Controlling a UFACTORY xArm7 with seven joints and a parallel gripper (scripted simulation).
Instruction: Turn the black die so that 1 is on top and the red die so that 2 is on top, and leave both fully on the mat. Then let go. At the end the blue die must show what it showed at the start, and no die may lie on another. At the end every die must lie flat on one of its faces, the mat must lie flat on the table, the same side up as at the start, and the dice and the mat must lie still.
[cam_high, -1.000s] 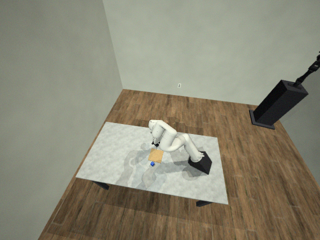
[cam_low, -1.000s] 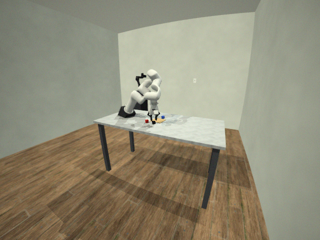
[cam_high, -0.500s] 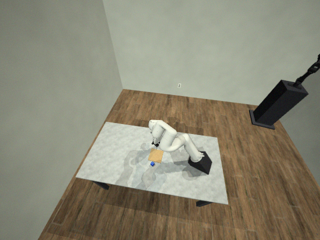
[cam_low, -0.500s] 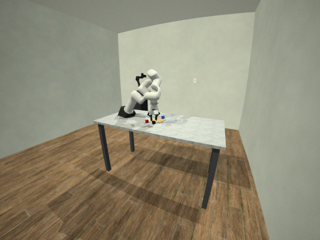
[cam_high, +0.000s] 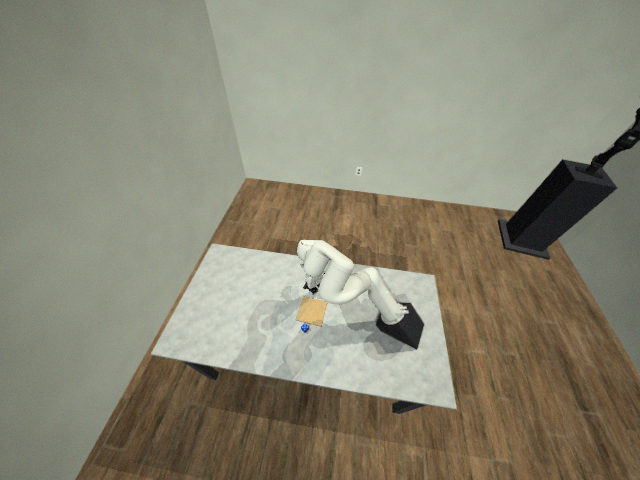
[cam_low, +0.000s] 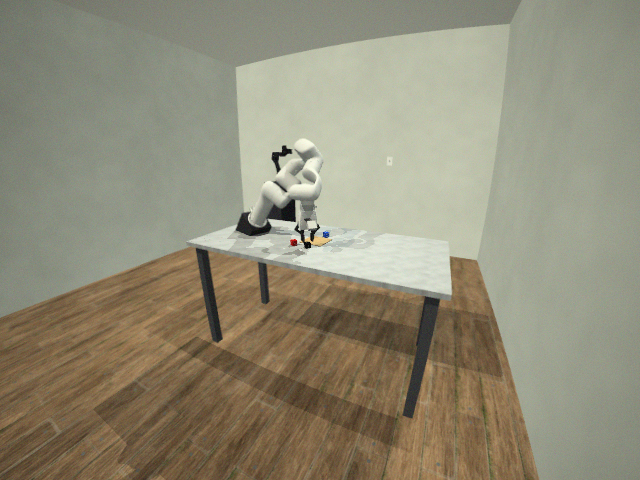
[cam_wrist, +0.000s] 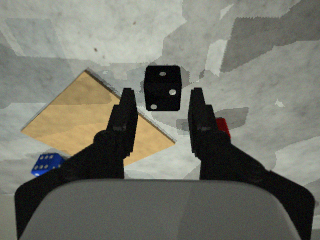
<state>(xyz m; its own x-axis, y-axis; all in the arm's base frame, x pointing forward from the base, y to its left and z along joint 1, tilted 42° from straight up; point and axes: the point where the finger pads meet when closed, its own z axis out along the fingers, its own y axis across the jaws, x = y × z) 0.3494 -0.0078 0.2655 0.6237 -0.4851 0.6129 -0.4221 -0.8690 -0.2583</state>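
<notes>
Now: hand 40 mm above the black die. Also, from my hand: blue die (220 mm to the left, 40 mm below, 30 mm behind); then red die (90 mm behind, 40 mm below, 10 mm to the right); then tan mat (120 mm to the left, 50 mm below, 30 mm behind).
</notes>
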